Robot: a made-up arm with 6 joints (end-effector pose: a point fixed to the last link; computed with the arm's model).
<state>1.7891 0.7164 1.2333 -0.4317 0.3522 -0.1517</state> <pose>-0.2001 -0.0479 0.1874 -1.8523 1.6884 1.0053</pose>
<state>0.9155 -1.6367 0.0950 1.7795 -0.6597 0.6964</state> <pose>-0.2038 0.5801 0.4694 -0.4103 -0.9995 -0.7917</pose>
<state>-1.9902 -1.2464 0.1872 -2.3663 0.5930 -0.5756</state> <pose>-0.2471 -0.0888 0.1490 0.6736 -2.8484 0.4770</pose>
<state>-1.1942 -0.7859 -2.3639 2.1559 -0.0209 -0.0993</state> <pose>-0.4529 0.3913 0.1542 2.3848 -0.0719 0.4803</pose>
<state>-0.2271 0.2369 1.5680 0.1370 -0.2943 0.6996</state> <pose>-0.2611 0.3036 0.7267 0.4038 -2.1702 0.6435</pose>
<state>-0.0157 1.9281 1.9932 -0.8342 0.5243 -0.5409</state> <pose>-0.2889 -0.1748 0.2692 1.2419 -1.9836 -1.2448</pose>
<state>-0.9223 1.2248 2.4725 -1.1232 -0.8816 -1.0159</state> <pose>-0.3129 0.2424 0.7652 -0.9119 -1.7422 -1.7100</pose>
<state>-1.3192 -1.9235 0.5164 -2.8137 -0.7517 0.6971</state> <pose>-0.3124 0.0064 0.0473 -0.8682 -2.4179 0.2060</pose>
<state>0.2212 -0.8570 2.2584 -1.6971 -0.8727 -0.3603</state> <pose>-0.3883 0.5059 0.5889 2.0582 2.1603 -0.5382</pose>
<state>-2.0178 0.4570 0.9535 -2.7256 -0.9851 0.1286</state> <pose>-0.1155 0.5642 0.2784 0.4260 -0.9193 -2.3870</pose>
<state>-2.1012 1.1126 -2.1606 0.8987 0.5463 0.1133</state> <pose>-0.2474 0.5363 0.4933 -1.0378 1.0947 -1.1640</pose>
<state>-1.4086 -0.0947 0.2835 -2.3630 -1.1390 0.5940</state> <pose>-0.1531 0.5178 0.2606 -0.1448 -1.4424 -2.5193</pose>
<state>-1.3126 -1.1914 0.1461 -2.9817 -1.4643 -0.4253</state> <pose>-0.2279 0.2766 0.1089 -0.4854 -1.2710 -2.5035</pose>
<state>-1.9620 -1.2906 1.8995 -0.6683 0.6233 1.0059</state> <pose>-0.3269 0.1705 -0.0084 0.8262 2.1152 1.5232</pose>
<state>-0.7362 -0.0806 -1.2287 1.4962 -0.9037 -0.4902</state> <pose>-0.2521 0.4669 0.3271 -2.2193 1.1738 -1.2123</pose>
